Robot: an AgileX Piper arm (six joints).
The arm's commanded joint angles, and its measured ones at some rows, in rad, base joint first. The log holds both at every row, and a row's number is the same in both.
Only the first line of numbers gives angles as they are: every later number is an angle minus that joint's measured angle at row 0.
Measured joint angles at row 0:
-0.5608 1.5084 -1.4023 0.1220 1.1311 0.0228
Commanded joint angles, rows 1 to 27:
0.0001 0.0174 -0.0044 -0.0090 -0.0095 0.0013
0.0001 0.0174 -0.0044 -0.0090 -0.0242 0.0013
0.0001 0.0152 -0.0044 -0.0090 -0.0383 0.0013
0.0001 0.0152 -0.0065 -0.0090 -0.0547 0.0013
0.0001 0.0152 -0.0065 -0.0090 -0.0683 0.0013
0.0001 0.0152 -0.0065 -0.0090 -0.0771 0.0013
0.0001 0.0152 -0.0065 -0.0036 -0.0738 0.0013
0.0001 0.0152 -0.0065 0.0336 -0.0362 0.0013
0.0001 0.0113 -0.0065 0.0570 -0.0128 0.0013
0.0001 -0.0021 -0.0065 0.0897 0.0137 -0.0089
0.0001 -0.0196 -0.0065 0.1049 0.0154 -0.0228
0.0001 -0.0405 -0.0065 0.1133 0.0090 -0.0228
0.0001 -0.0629 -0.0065 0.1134 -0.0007 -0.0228
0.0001 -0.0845 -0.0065 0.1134 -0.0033 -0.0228
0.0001 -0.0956 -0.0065 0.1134 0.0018 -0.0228
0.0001 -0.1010 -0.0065 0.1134 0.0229 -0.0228
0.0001 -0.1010 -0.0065 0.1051 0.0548 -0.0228
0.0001 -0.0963 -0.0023 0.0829 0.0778 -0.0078
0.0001 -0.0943 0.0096 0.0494 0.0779 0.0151
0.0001 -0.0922 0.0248 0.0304 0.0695 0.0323
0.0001 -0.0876 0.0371 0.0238 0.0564 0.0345
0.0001 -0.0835 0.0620 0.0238 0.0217 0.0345
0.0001 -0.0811 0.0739 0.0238 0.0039 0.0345
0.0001 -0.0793 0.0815 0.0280 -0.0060 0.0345
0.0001 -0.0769 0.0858 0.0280 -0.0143 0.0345
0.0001 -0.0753 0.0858 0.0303 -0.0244 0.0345
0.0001 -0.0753 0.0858 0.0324 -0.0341 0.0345
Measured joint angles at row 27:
0.0000 -0.0749 0.0780 0.0372 0.0079 0.0319
